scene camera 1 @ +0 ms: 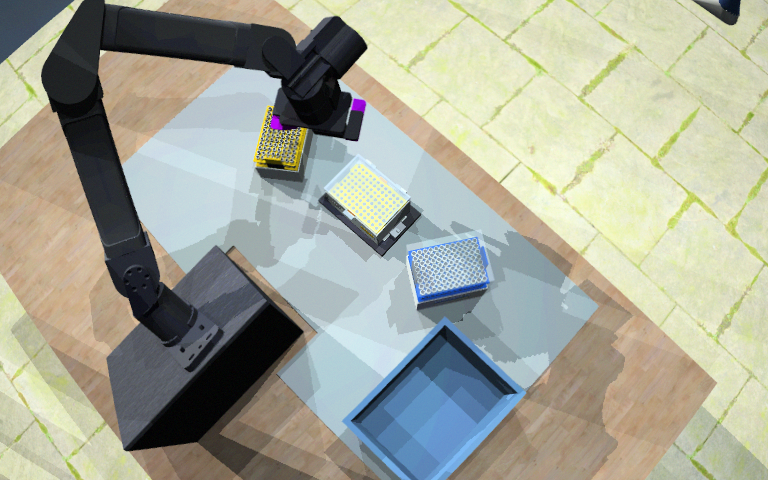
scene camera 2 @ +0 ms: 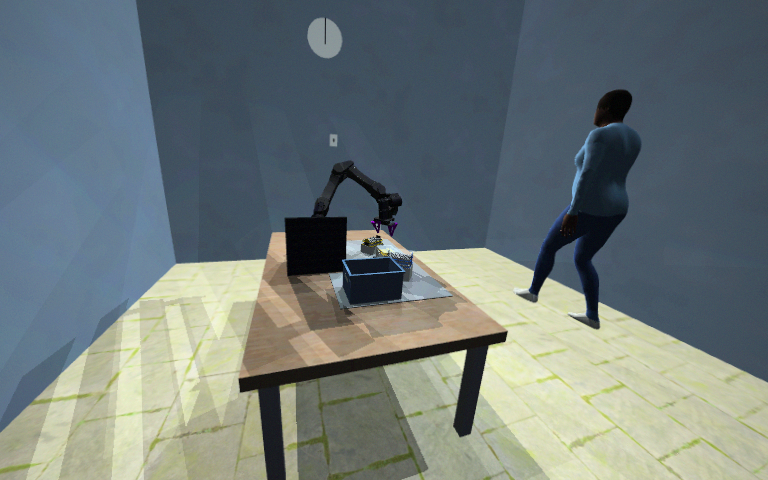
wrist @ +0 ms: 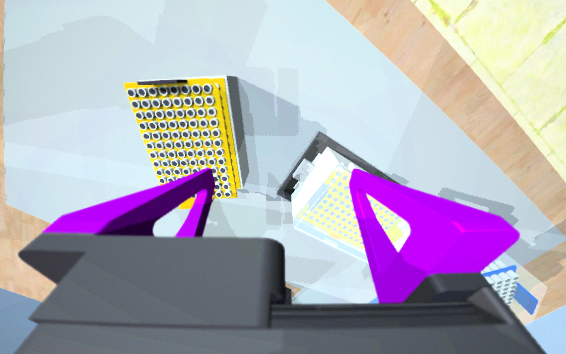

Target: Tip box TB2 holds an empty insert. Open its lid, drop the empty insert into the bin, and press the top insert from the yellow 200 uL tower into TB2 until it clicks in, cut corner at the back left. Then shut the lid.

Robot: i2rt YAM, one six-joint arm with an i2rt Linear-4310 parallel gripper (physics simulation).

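My gripper [scene camera 1: 318, 113] [scene camera 2: 385, 233] [wrist: 282, 176] is open and empty, high above the mat between the yellow tower and the tip box. The yellow tower [scene camera 1: 281, 146] [scene camera 2: 372, 243] [wrist: 177, 125] stands at the mat's far end, partly covered by a finger in the wrist view. The tip box [scene camera 1: 367, 198] [wrist: 327, 212], taken as TB2, sits in a black holder [scene camera 1: 381, 249] [wrist: 311, 149]. Its clear lid is shut over a yellow insert with no tips visible. The blue bin [scene camera 1: 394, 370] [scene camera 2: 372, 288] stands at the other end. The cut corners cannot be made out.
A blue tower [scene camera 1: 448, 267] [wrist: 505, 287] stands between the tip box and the bin. The grey mat [scene camera 1: 186, 181] lies on a wooden table [scene camera 1: 640, 367] [scene camera 2: 317, 339]. The arm's dark block [scene camera 1: 186, 339] [scene camera 2: 316, 246] stands beside the mat. A person [scene camera 2: 606, 169] stands off the table.
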